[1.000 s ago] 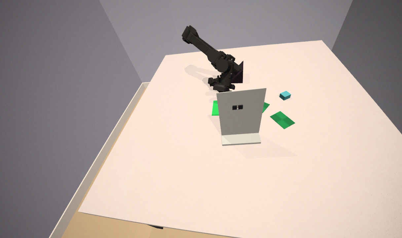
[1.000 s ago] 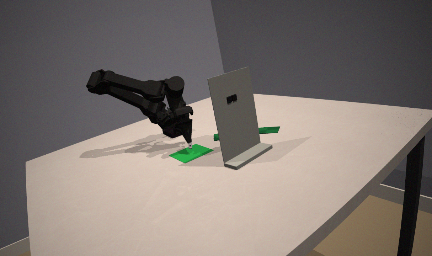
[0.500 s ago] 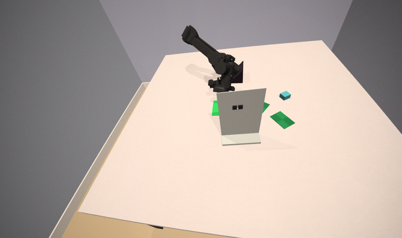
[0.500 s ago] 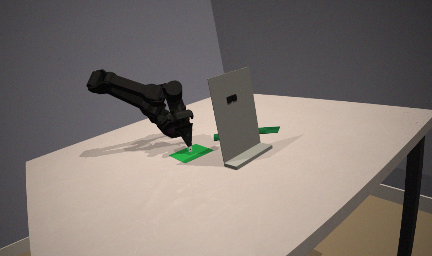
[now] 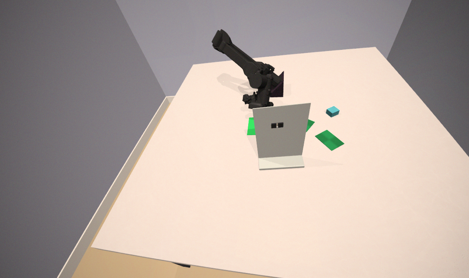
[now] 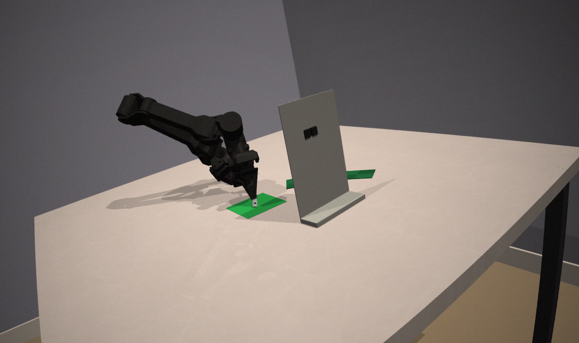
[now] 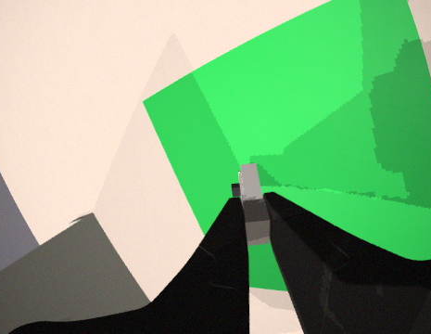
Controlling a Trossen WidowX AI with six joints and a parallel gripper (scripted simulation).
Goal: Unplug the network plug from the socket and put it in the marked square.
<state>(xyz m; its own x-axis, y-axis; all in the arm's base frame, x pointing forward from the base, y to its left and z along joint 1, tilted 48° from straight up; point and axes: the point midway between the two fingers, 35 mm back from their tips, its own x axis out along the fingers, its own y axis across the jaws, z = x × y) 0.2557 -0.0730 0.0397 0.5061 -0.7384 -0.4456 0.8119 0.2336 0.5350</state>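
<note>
The grey network plug is right at my gripper tip. Also, from my gripper tip: bright green marked square 10 mm behind, 20 mm below; grey upright panel 190 mm ahead, 90 mm to the left, 100 mm above; dark green board 80 mm ahead, 290 mm to the left, 20 mm below.
</note>
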